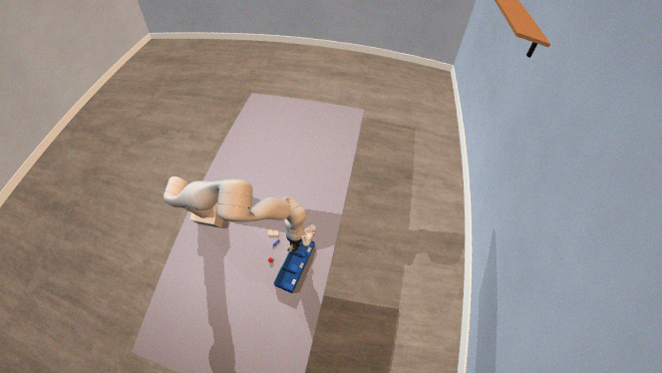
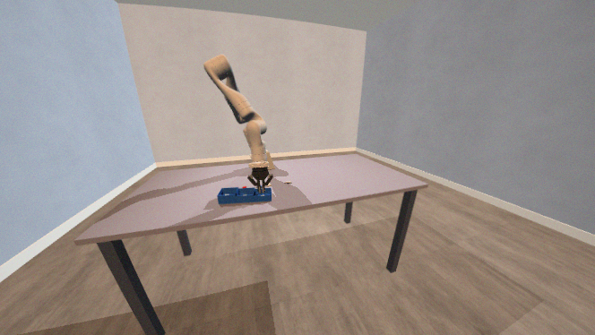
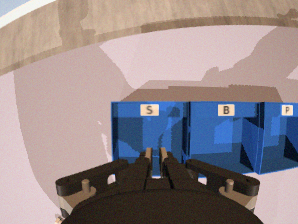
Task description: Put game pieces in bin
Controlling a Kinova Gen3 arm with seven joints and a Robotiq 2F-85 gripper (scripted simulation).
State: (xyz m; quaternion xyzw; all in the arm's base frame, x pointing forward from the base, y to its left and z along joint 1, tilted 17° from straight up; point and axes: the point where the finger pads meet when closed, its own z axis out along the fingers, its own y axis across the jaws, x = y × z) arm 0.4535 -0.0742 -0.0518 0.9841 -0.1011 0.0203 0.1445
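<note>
Now: hand 110 mm past the red game piece, 80 mm to the left of it and 30 mm above it. Also, from my hand: blue stick: 100 mm behind, 10 mm to the left, 30 mm below; then blue bin: 10 mm ahead, 80 mm to the right, 10 mm below; then brass ring: 50 mm behind, 50 mm to the left, 30 mm below.
</note>
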